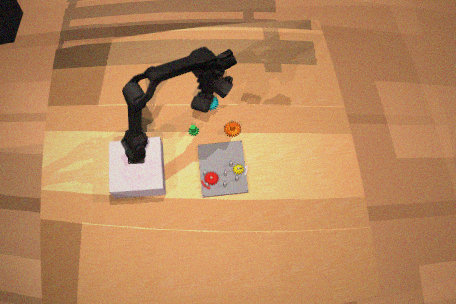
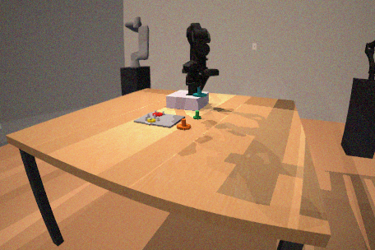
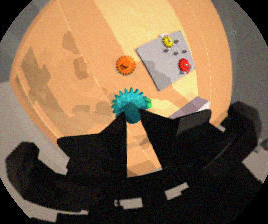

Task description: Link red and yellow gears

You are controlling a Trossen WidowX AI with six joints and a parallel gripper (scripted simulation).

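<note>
Now: gripper tip 220 mm to the left of the yellow gear, 150 mm above it and 90 mm short of it. Also, from my gripper tip: teal gear 10 mm below; then orange gear 150 mm below, 80 mm ahead, 40 mm to the right; then small green gear 150 mm below, 70 mm behind, 40 mm to the right.
</note>
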